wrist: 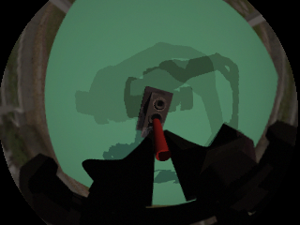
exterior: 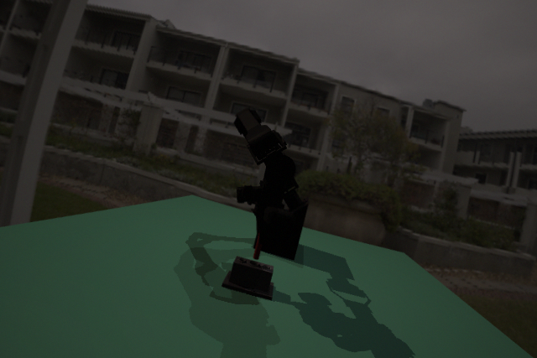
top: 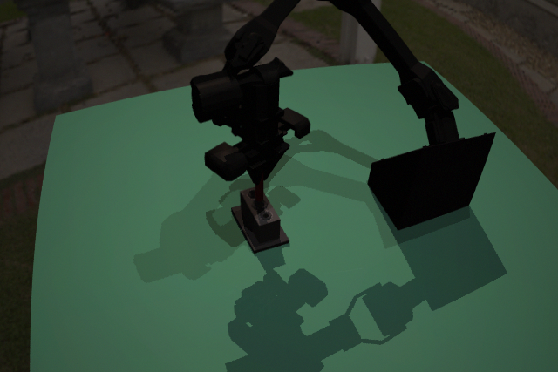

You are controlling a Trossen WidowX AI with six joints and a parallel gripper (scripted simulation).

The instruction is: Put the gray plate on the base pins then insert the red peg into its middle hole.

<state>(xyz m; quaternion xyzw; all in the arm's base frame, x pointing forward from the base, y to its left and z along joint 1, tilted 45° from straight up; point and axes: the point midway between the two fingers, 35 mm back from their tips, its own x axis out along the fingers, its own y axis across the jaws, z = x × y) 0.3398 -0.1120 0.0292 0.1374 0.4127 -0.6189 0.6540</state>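
Now: gripper tip right at the red peg. Round my gripper tip: gray plate: 70 mm below.
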